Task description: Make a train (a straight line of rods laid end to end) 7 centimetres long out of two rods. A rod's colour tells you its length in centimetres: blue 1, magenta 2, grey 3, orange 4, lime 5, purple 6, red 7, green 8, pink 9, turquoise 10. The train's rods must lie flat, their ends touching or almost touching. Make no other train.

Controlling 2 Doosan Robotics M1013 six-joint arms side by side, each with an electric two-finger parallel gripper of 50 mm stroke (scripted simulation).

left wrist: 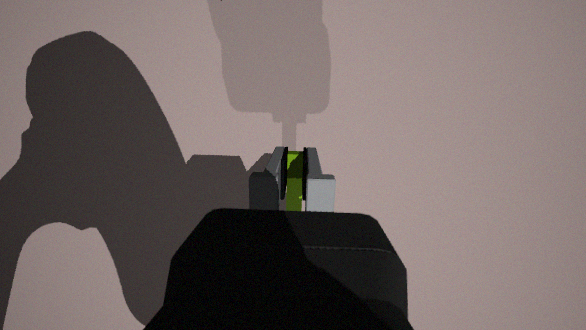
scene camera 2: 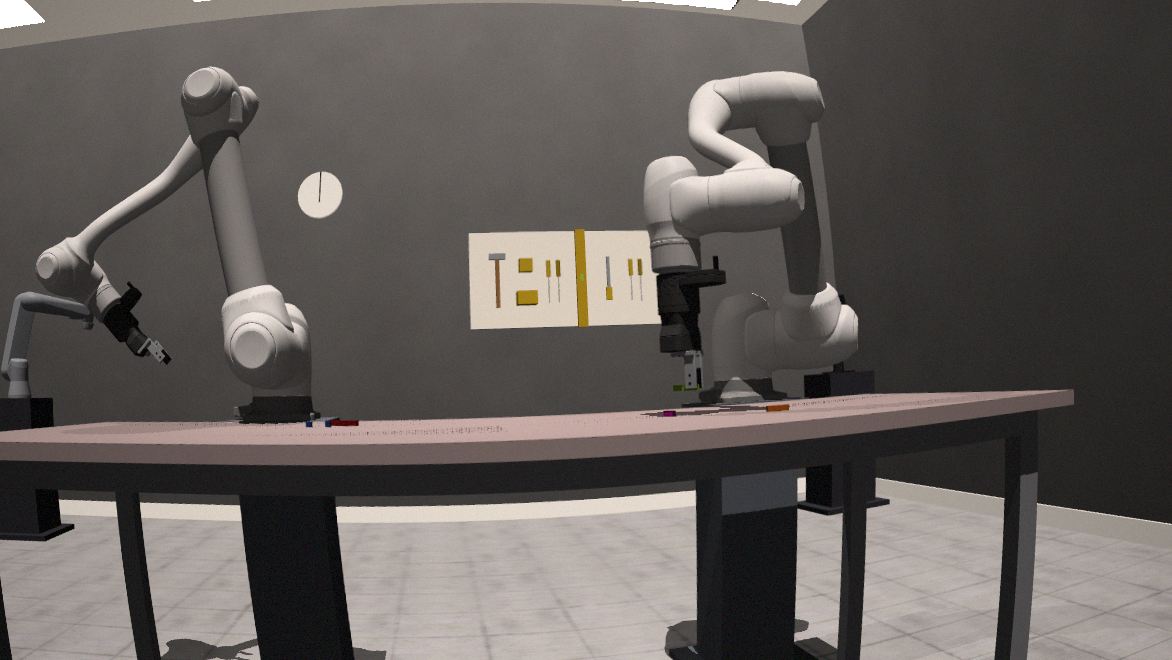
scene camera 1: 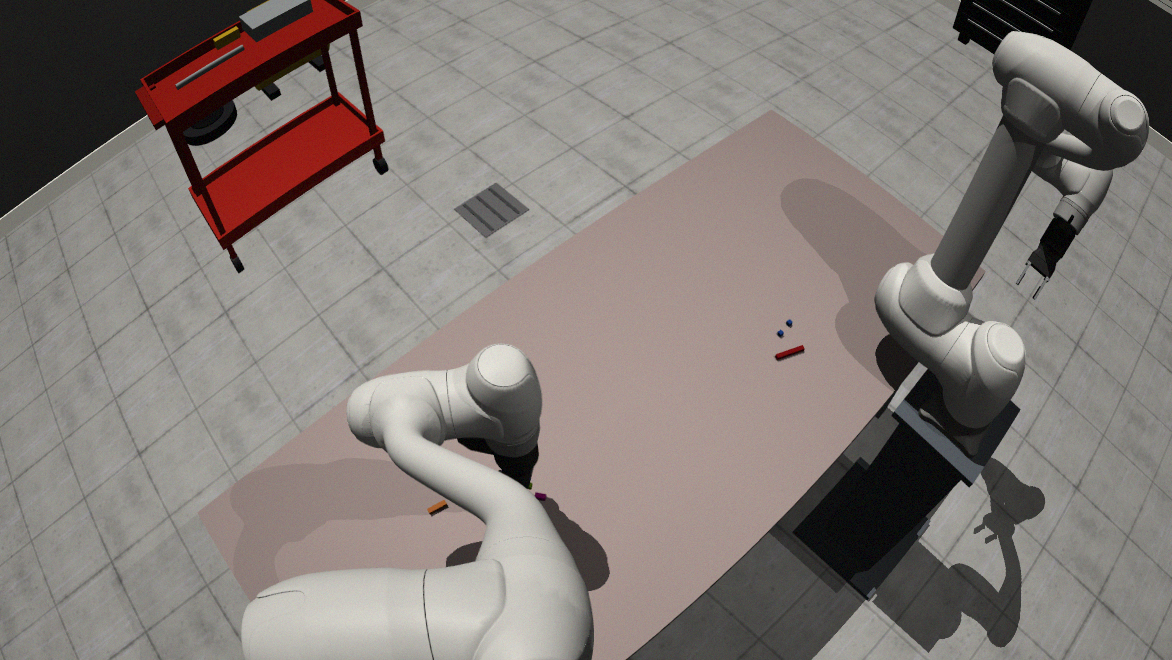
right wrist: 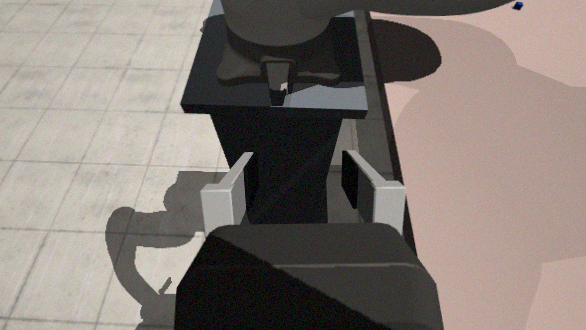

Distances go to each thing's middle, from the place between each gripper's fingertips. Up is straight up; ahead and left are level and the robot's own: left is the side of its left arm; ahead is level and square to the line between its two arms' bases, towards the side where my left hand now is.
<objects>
The lime rod (left wrist: 295, 158) is 2 cm below my left hand (scene camera 2: 694, 388), 1 cm to the right of it and 1 cm behind it.
Right now my right hand (scene camera 2: 166, 360) is 111 cm to the right of the lime rod, 58 cm short of it and 11 cm above it.
</objects>
